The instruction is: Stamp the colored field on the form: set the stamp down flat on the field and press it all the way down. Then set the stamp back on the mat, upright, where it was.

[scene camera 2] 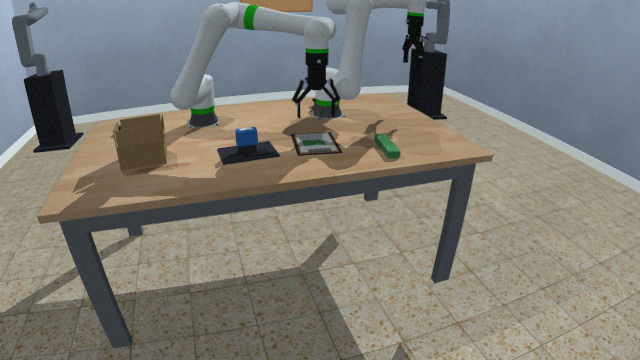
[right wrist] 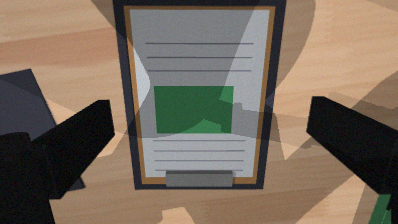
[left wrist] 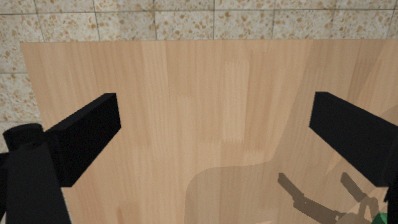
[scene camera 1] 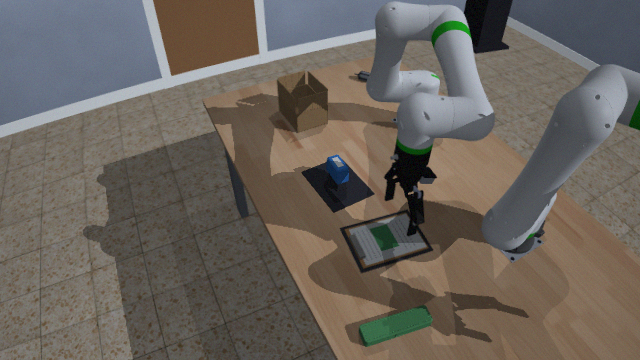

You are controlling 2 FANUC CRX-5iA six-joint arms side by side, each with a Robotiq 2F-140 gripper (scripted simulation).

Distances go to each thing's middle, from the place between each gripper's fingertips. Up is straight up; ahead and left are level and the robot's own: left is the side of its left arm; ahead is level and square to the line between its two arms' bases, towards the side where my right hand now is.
My right hand (scene camera 1: 399, 216) is 30 cm to the left of the dark mat (scene camera 1: 357, 190), 12 cm above it and 8 cm short of it.
I see the dark mat 51 cm ahead of my left hand, 94 cm to the right of it and 27 cm below it.
